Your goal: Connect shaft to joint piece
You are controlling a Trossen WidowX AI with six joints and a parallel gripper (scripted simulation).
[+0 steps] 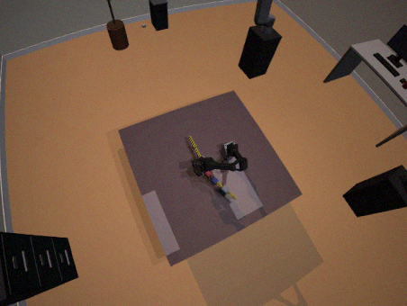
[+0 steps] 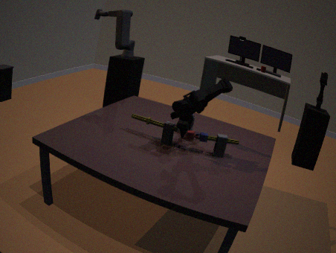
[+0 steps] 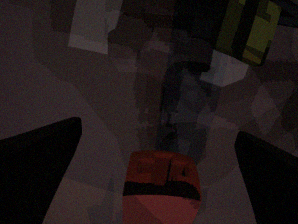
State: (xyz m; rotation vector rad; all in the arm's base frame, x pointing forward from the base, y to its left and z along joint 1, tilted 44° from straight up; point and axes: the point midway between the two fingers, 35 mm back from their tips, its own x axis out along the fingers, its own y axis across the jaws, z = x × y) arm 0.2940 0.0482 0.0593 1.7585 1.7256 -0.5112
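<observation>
My gripper tip is 1 cm past the red square joint piece, 4 cm to the right of it and 1 cm below it.
</observation>
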